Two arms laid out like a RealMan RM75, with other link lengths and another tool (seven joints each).
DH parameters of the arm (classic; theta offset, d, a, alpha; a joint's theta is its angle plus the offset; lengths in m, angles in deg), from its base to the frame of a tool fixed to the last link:
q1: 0 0.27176 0 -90
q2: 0 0 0 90
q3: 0 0.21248 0 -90
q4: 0 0 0 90
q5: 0 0.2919 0 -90
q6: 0 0 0 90
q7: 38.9 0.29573 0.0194 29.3
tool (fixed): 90 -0.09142 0 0
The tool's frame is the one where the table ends.
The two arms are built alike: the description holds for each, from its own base.
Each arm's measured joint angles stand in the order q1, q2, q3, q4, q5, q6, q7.
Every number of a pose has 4 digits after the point. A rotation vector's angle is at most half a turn.
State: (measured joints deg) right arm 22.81 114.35 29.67 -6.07 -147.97 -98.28 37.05; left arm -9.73 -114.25 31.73 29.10 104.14 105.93 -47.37
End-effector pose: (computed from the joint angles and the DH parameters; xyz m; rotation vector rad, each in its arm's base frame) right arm 0.2811 0.2886 -0.0097 0.2095 -2.6407 -1.6355; left arm -0.3332 0.2287 0.0216 -1.0769 1.4806 0.4855
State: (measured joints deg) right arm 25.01 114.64 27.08 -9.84 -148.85 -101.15 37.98; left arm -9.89 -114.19 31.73 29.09 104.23 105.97 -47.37
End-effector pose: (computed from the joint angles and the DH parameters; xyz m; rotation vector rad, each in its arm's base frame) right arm 0.2772 0.2846 -0.0060 0.3244 -2.6641 -1.5610; left arm -0.3328 0.2293 0.0218 -1.0754 1.4837 0.4828
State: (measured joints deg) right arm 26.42 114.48 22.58 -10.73 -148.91 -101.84 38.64; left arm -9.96 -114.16 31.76 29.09 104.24 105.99 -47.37
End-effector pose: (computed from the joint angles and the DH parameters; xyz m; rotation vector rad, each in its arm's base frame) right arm 0.2722 0.2811 -0.0110 0.4208 -2.7006 -1.4595; left arm -0.3326 0.2296 0.0219 -1.0745 1.4851 0.4815
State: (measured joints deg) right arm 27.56 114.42 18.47 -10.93 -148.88 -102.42 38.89; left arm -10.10 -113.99 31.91 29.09 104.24 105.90 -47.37
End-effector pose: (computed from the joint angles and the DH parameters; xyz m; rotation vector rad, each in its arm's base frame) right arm 0.2664 0.2769 -0.0171 0.5065 -2.7212 -1.3656; left arm -0.3329 0.2305 0.0225 -1.0733 1.4905 0.4815
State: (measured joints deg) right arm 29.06 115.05 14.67 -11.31 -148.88 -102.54 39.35; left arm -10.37 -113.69 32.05 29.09 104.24 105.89 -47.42
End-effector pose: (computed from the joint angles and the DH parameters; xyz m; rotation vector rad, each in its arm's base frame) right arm 0.2581 0.2741 -0.0267 0.5807 -2.7370 -1.2683; left arm -0.3330 0.2321 0.0241 -1.0702 1.4981 0.4799
